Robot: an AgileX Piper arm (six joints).
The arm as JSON. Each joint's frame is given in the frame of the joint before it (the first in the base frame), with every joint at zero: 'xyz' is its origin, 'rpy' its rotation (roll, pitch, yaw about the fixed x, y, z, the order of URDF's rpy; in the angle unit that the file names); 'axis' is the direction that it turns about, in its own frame. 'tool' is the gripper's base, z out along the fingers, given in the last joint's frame.
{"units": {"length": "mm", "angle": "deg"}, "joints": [
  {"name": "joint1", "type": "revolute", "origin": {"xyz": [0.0, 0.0, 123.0], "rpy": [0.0, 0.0, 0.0]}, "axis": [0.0, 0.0, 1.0]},
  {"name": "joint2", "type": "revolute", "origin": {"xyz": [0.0, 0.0, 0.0], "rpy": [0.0, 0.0, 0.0]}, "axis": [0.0, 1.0, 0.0]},
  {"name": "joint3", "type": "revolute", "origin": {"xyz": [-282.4, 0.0, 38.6], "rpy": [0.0, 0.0, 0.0]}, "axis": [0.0, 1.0, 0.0]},
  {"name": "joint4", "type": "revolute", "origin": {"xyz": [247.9, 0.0, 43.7], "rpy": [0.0, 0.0, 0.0]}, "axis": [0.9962, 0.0, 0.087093]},
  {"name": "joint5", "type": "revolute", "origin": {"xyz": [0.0, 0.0, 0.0], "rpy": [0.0, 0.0, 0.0]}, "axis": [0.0, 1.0, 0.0]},
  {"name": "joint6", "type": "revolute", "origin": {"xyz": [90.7, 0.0, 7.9], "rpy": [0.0, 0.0, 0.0]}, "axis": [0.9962, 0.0, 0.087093]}
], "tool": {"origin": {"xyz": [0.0, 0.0, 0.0], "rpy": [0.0, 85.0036, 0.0]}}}
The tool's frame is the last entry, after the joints.
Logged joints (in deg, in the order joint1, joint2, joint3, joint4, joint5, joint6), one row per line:
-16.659 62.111 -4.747 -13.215 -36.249 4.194
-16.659 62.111 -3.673 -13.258 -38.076 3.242
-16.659 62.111 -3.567 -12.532 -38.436 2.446
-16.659 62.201 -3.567 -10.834 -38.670 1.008
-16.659 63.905 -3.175 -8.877 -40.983 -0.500
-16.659 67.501 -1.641 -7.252 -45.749 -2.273
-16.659 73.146 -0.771 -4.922 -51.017 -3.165
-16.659 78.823 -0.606 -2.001 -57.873 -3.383
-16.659 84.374 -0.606 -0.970 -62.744 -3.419
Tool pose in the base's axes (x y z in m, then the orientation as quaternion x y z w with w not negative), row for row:
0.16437 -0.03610 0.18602 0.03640 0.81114 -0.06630 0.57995
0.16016 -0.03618 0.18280 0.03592 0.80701 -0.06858 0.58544
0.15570 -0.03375 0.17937 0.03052 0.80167 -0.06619 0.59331
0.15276 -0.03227 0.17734 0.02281 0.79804 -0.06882 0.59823
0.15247 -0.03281 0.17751 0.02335 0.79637 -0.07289 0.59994
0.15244 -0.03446 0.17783 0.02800 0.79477 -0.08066 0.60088
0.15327 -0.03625 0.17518 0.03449 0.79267 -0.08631 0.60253
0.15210 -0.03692 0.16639 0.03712 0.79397 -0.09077 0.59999
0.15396 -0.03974 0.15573 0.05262 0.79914 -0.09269 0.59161
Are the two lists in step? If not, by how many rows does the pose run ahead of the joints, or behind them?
The pose runs 2 rows behind the joints: the pose in row i belongs to the joints in row i - 2.
